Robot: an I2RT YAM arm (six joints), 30 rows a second.
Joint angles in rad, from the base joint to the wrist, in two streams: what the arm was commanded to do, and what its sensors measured. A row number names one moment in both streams.
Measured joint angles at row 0:
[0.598 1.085 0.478 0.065 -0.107 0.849]
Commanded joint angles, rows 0 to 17:
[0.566 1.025 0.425 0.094 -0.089 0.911]
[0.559 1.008 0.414 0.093 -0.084 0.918]
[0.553 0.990 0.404 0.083 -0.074 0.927]
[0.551 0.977 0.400 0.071 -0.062 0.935]
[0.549 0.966 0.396 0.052 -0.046 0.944]
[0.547 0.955 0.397 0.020 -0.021 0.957]
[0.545 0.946 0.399 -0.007 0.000 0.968]
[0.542 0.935 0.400 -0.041 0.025 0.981]
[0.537 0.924 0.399 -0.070 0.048 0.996]
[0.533 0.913 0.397 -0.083 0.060 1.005]
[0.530 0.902 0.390 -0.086 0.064 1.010]
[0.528 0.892 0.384 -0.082 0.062 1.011]
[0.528 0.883 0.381 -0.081 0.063 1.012]
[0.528 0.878 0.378 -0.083 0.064 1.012]
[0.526 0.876 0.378 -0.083 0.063 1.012]
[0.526 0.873 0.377 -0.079 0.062 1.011]
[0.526 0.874 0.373 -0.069 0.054 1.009]
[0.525 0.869 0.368 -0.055 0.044 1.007]
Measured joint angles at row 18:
[0.532 0.883 0.389 -0.058 0.020 0.986]
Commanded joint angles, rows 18 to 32:
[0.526 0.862 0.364 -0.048 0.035 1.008]
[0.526 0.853 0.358 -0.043 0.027 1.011]
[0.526 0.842 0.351 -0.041 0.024 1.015]
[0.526 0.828 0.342 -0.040 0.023 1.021]
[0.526 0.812 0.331 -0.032 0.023 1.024]
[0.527 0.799 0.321 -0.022 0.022 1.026]
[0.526 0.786 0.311 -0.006 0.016 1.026]
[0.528 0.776 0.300 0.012 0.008 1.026]
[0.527 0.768 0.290 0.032 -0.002 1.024]
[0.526 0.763 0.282 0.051 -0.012 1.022]
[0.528 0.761 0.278 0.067 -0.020 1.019]
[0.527 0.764 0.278 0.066 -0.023 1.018]
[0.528 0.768 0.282 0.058 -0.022 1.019]
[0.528 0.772 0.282 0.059 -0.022 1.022]
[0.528 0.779 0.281 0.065 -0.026 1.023]
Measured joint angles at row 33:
[0.532 0.776 0.284 0.006 -0.009 1.007]
